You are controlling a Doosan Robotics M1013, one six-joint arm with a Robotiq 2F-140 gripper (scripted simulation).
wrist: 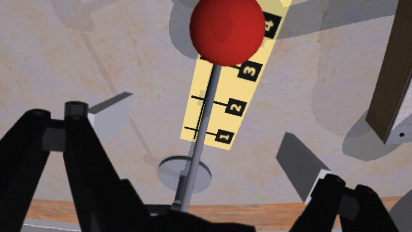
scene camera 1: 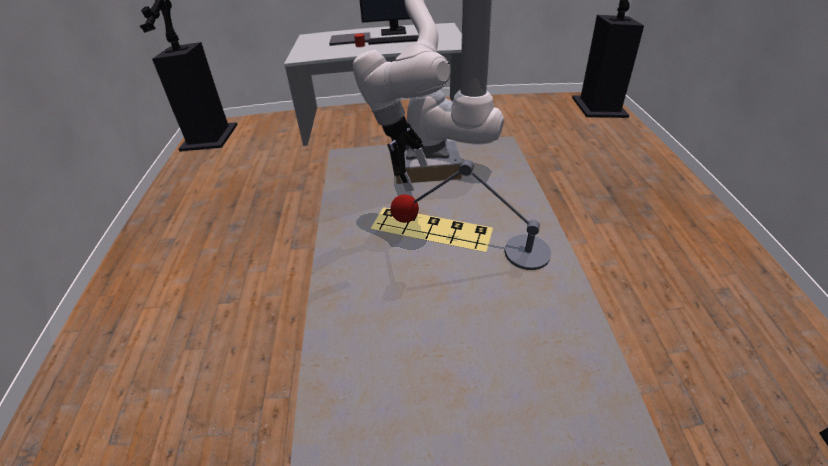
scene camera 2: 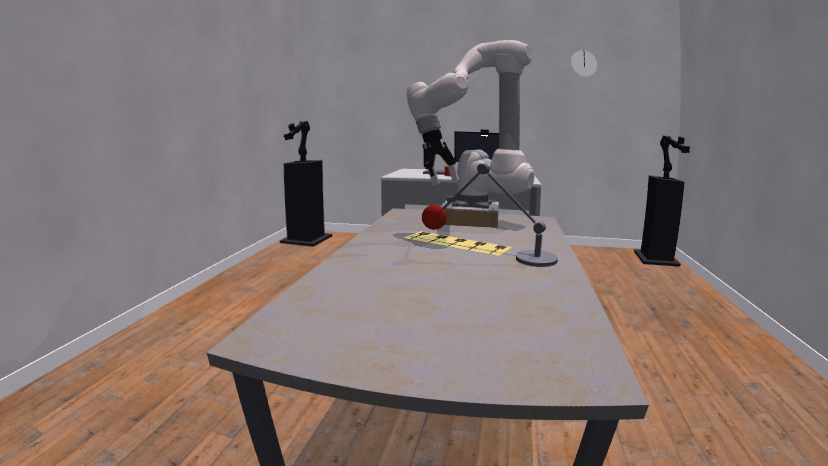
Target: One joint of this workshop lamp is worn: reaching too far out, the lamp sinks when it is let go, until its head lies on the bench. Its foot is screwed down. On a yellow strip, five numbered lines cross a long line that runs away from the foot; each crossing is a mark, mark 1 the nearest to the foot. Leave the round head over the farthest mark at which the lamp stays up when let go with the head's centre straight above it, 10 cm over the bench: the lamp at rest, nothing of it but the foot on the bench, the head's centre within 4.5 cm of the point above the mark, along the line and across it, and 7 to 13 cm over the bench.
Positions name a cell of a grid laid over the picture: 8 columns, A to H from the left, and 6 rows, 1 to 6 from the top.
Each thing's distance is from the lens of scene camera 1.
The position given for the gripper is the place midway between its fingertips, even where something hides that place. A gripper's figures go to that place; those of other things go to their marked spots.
gripper (scene camera 1: E3): 132 cm
round red lamp head (scene camera 1: D3): 137 cm
yellow numbered strip (scene camera 1: E3): 147 cm
